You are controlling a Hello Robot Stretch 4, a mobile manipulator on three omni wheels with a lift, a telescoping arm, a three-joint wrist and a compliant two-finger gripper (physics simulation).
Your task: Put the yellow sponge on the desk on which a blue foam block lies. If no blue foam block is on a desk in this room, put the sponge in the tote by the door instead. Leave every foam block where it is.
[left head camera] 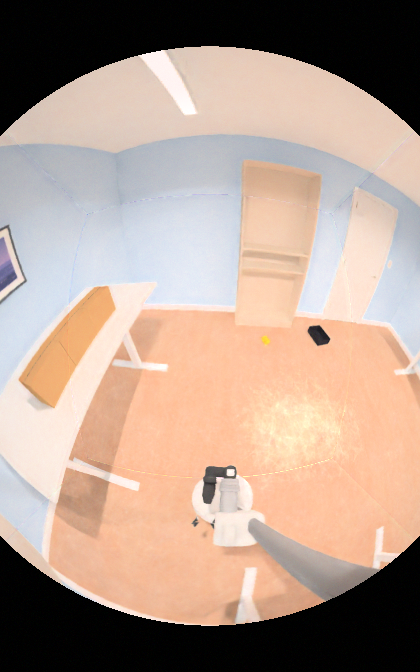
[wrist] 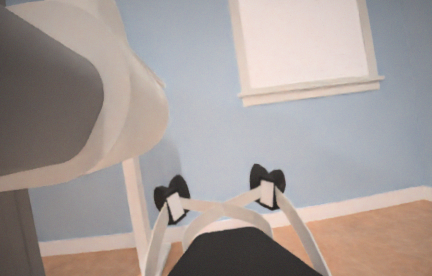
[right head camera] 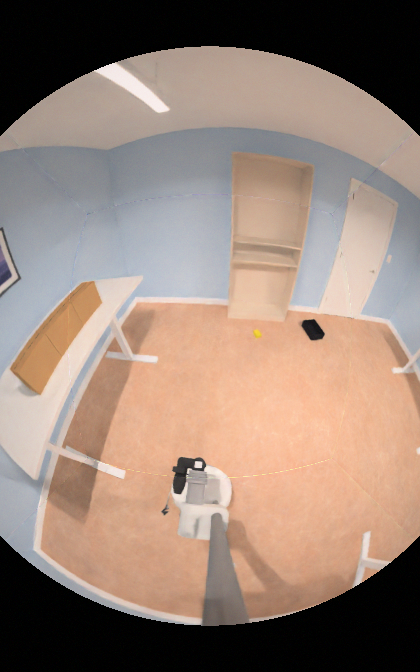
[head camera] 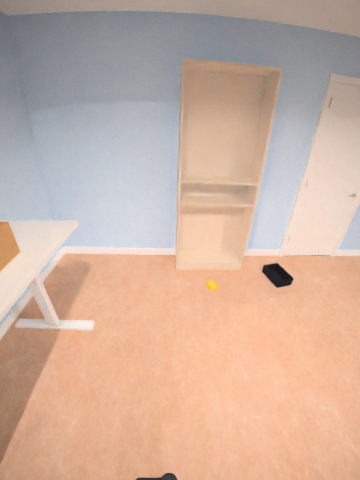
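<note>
The yellow sponge (head camera: pixel 212 285) (left head camera: pixel 265 340) (right head camera: pixel 257 333) lies on the floor in front of the bookshelf. The black tote (head camera: pixel 278 275) (left head camera: pixel 319 335) (right head camera: pixel 313 329) stands on the floor to its right, near the door (head camera: pixel 325 165) (left head camera: pixel 362 255) (right head camera: pixel 359 250). A white desk (head camera: pixel 47 235) (left head camera: pixel 132 295) (right head camera: pixel 117 287) stands on the left with cardboard boxes on it; the surface behind the boxes is partly hidden. No blue foam block shows in these views. My gripper (wrist: pixel 219 184) is open and empty, its fingertips apart in the wrist view; it hangs low beside the base, far from the sponge.
The bookshelf (head camera: pixel 179 165) (left head camera: pixel 240 250) (right head camera: pixel 231 240) stands against the far wall. Cardboard boxes (head camera: pixel 7 245) (left head camera: pixel 75 345) (right head camera: pixel 60 335) stand in a row on the left desk. Legs of other desks (left head camera: pixel 248 590) (right head camera: pixel 364 555) show near the lower edges. A window (wrist: pixel 305 45) is in the wall.
</note>
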